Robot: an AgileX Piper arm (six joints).
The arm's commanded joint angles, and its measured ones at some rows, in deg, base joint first. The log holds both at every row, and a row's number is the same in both.
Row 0, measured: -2.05, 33.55, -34.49, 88.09, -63.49, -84.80
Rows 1 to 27, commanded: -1.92, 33.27, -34.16, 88.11, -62.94, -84.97; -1.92, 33.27, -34.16, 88.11, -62.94, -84.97; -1.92, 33.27, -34.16, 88.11, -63.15, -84.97; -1.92, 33.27, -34.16, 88.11, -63.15, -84.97; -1.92, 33.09, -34.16, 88.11, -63.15, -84.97; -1.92, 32.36, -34.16, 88.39, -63.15, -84.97; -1.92, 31.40, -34.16, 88.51, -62.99, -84.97; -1.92, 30.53, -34.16, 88.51, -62.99, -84.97; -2.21, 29.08, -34.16, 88.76, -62.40, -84.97; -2.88, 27.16, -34.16, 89.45, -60.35, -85.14; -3.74, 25.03, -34.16, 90.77, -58.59, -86.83; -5.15, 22.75, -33.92, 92.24, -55.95, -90.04; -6.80, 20.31, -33.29, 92.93, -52.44, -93.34; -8.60, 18.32, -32.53, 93.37, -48.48, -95.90; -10.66, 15.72, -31.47, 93.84, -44.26, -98.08; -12.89, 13.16, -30.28, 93.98, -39.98, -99.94; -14.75, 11.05, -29.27, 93.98, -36.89, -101.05; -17.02, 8.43, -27.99, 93.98, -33.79, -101.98; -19.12, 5.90, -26.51, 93.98, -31.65, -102.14; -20.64, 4.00, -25.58, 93.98, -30.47, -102.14; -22.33, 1.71, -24.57, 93.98, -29.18, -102.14; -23.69, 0.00, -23.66, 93.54, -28.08, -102.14; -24.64, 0.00, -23.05, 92.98, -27.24, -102.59; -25.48, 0.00, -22.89, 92.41, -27.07, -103.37; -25.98, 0.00, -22.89, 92.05, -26.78, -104.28; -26.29, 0.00, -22.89, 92.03, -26.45, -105.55; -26.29, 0.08, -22.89, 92.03, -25.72, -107.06
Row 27, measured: -24.91, 0.28, -23.57, 93.41, -29.02, -102.66
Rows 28 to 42, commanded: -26.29, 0.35, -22.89, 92.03, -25.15, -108.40; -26.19, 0.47, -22.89, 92.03, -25.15, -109.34; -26.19, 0.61, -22.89, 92.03, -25.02, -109.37; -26.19, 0.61, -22.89, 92.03, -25.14, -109.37; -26.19, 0.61, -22.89, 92.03, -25.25, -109.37; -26.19, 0.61, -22.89, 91.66, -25.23, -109.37; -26.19, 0.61, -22.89, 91.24, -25.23, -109.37; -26.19, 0.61, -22.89, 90.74, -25.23, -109.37; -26.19, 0.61, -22.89, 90.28, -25.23, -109.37; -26.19, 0.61, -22.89, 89.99, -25.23, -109.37; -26.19, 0.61, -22.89, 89.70, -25.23, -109.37; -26.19, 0.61, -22.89, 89.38, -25.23, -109.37; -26.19, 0.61, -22.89, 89.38, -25.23, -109.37; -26.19, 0.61, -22.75, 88.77, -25.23, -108.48; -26.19, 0.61, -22.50, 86.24, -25.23, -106.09
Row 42, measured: -25.92, 0.28, -23.31, 90.42, -25.85, -108.66
